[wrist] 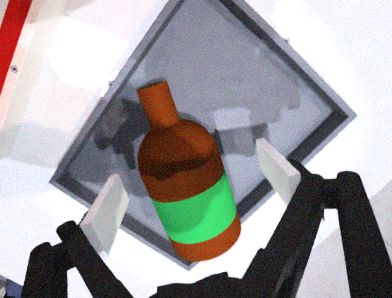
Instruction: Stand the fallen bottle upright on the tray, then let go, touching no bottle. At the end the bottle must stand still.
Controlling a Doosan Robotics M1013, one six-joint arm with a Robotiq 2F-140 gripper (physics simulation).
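Places are measured from the arm's base along level axes (x left, y back, z up), in metres.
Where they show: gripper, fingertip midpoint: [190,171].
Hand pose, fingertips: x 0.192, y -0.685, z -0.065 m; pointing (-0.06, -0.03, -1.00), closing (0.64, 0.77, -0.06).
Note:
Things, the pixels of their centre, and the offset from my fingertips. "*": a spot on its surface instead.
- fallen bottle, body centre: [182,167] dx -0.008, dy -0.002, dz +0.000 m
- grey tray, surface spot: [215,60] * dx -0.039, dy +0.092, dz -0.036 m
- red strip, surface spot: [13,37] * dx -0.188, dy +0.006, dz -0.009 m
The fallen bottle [187,175], brown with a green band, lies on its side over the grey tray [215,60] in the wrist view. Its neck points to the upper left and its base is at the lower middle, over the tray's near corner. Whether the base rests on the rim is hidden. My gripper [190,171] is open, with one pale pad to the left of the bottle's body and the other to its right. Gaps show between the bottle and both pads in this view, and nothing is held.
The tray's raised rim runs around the bottle, with one corner at the right and one at the left. A red strip [13,37] beside a pale edge runs along the upper left. A small bluish thing [14,288] shows at the lower left corner.

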